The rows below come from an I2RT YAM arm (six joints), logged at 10 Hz.
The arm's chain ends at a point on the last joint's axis. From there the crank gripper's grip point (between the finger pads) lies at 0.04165 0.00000 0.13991 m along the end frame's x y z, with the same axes.
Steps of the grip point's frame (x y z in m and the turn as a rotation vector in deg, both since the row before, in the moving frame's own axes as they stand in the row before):
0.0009 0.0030 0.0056 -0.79 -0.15 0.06
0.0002 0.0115 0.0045 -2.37 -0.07 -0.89
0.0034 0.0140 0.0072 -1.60 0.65 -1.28
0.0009 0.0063 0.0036 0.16 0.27 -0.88
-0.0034 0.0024 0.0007 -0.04 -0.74 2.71
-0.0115 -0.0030 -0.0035 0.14 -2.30 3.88
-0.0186 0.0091 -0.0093 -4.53 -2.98 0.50
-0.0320 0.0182 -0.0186 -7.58 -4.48 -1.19
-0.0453 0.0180 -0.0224 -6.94 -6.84 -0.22
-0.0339 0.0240 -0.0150 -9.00 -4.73 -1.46
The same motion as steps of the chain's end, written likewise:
0.0013 0.0010 0.0055 -0.79 -0.15 0.06
0.0003 0.0064 0.0046 -2.37 -0.07 -0.89
0.0018 0.0110 0.0077 -1.60 0.65 -1.28
0.0002 0.0073 0.0038 0.16 0.27 -0.88
-0.0015 0.0004 0.0002 -0.04 -0.74 2.71
-0.0058 -0.0053 -0.0051 0.14 -2.30 3.88
-0.0112 -0.0024 -0.0108 -4.53 -2.98 0.50
-0.0212 0.0003 -0.0203 -7.58 -4.48 -1.19
-0.0284 0.0010 -0.0253 -6.94 -6.84 -0.22
-0.0225 0.0028 -0.0163 -9.00 -4.73 -1.46

